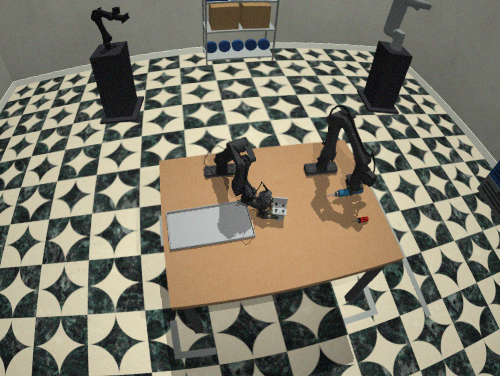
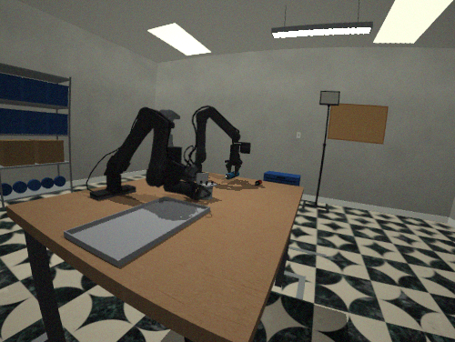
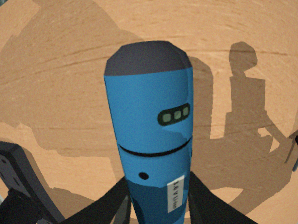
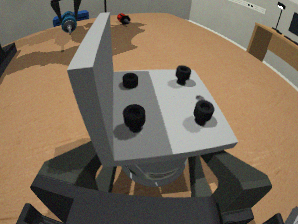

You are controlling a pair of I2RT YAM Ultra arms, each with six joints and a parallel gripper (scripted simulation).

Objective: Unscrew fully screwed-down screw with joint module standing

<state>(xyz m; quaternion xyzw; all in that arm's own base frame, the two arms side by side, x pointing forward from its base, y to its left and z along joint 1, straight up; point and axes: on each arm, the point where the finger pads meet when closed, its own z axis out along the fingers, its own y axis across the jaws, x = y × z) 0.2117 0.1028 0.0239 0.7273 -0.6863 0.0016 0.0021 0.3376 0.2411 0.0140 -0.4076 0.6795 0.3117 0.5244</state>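
The screw lies 40 mm above my right hand, 20 mm to the left of it and 10 mm behind it. Also, from my right hand: red-handled screwdriver (450 mm to the left, 60 mm ahead, 10 mm below); then grey l-shaped bracket (50 mm above); then grey tray (350 mm to the right, 40 mm ahead, 20 mm below).
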